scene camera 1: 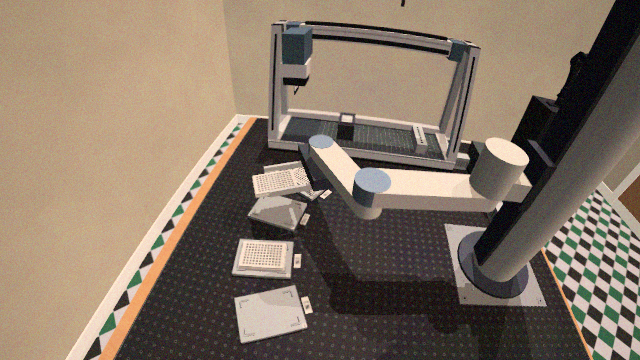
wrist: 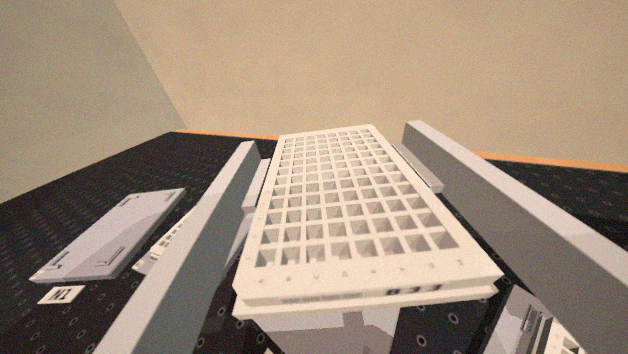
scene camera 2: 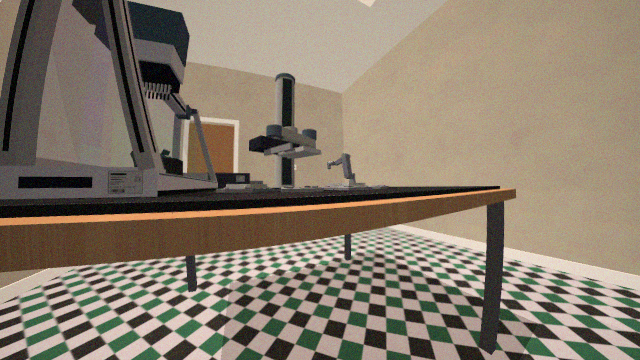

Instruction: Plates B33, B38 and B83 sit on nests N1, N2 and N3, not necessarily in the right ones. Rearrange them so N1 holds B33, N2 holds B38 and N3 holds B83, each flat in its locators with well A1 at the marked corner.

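Frame: origin at the arm's base, x right, y up, z back, level; centimetres.
Where they show: gripper, fingertip midpoint: [scene camera 1: 266, 181] [wrist: 329, 144] [scene camera 2: 304, 148]; arm's base at its link origin: [scene camera 1: 491, 264].
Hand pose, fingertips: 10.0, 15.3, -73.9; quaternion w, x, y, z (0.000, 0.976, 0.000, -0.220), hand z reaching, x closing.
Each offset is from my fingertips to the centre of the thing, as dx, dy, dz. "spot": to the spot under its first point.
My gripper [scene camera 1: 281, 180] [scene camera 2: 301, 151] [wrist: 329, 144] is shut on plate B33 @[+1.0, -1.1, +2.2] [wrist: 345, 200], holding it by its long sides, roughly level, above the bench. B33's label faces the wrist camera. Below it, a bare nest @[+1.1, -13.1, +2.1] [scene camera 1: 278, 212] [wrist: 325, 327] shows partly. The nest labelled N1 @[-33.5, -13.2, +8.6] [scene camera 1: 270, 314] [wrist: 112, 234] is bare. Plate B38 @[-17.8, -12.1, +2.7] [scene camera 1: 263, 256] sits on the nest beside N1; the left finger partly hides it in the wrist view. Another plate @[spot: +17.2, -12.1, +2.5] [wrist: 567, 346], presumably B83, sits on the farthest nest @[spot: +14.7, -12.8, +1.7] [wrist: 510, 320], mostly hidden by the arm and held plate in scene camera 1.
The arm's column [scene camera 1: 560, 150] stands at the right on its base plate @[spot: -6.3, -14.0, +61.1] [scene camera 1: 455, 250]. A gantry machine @[spot: +34.5, -13.7, +32.6] [scene camera 1: 370, 161] stands behind the nests. Small label tags @[spot: -16.4, -13.8, +12.3] [scene camera 1: 297, 260] lie beside the nests. The orange table edge [scene camera 1: 165, 253] runs along the left.
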